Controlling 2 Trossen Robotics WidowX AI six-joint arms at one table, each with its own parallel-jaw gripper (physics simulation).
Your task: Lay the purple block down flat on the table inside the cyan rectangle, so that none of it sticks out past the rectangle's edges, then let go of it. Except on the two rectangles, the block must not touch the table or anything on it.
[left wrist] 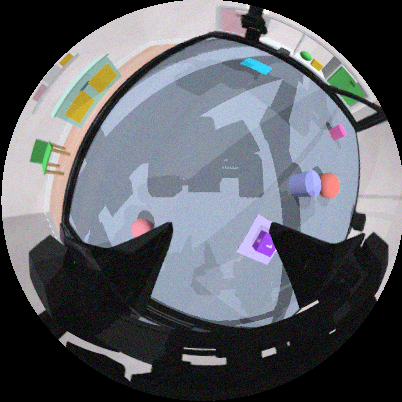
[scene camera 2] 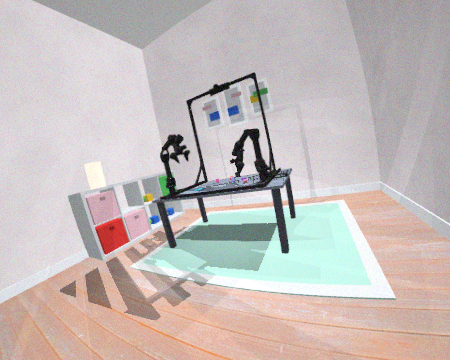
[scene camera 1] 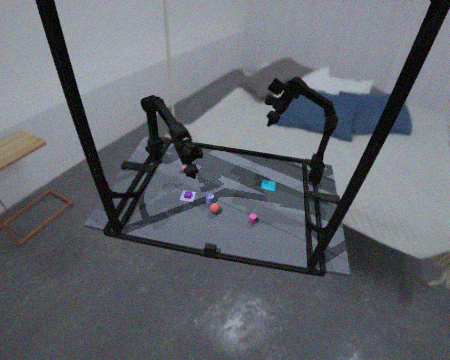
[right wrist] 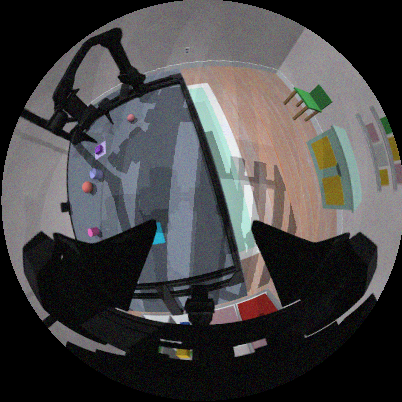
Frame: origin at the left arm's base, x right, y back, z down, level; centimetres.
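Seen in the pictures: left gripper, fingertip midpoint: (left wrist: 222, 227) (scene camera 2: 238, 173) (right wrist: 104, 132); right gripper, fingertip midpoint: (scene camera 2: 183, 162) (scene camera 1: 270, 122) (right wrist: 204, 225); left arm's base at its link origin: (scene camera 2: 264, 178) (scene camera 1: 155, 158) (right wrist: 140, 89); right arm's base at its link origin: (left wrist: 251, 39) (scene camera 2: 172, 193) (scene camera 1: 314, 178) (right wrist: 199, 290).
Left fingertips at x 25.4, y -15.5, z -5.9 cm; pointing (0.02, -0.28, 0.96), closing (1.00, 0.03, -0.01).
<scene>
Offsets run from my left fingertips to a thing's top centre. "spot": to the spot under its first point.
The purple block @(dy +5.0, dx +8.1, dz +5.9 cm) (scene camera 1: 188, 194) (left wrist: 263, 243) (right wrist: 98, 149) rests on the pale lavender rectangle (scene camera 1: 183, 198) (left wrist: 247, 242) at the left of the table in scene camera 1. In the left wrist view a finger hides part of both. The cyan rectangle @(spot: dy -39.0, dx +13.9, dz +7.7 cm) (scene camera 1: 268, 185) (left wrist: 256, 66) (right wrist: 159, 235) lies farther right in scene camera 1, with no block on it. My left gripper (scene camera 2: 236, 169) (left wrist: 222, 227) (right wrist: 104, 132) is open and empty, above the table near the block, not touching it. My right gripper (scene camera 1: 270, 111) (scene camera 2: 181, 157) (right wrist: 204, 225) is open and empty, high above the table.
A blue-violet cylinder @(dy -4.6, dx +15.1, dz +3.7 cm) (scene camera 1: 210, 199) (left wrist: 302, 184) stands near the block, with an orange-red ball @(dy -4.6, dx +22.2, dz +2.9 cm) (scene camera 1: 215, 208) (left wrist: 330, 185) close beside it. A magenta cylinder @(dy -19.5, dx +33.8, dz +3.8 cm) (scene camera 1: 253, 218) (left wrist: 338, 132) and a pink ball @(dy +2.1, dx -11.5, dz +4.5 cm) (scene camera 1: 184, 169) (left wrist: 142, 228) are also on the table. A black frame surrounds the table.
</scene>
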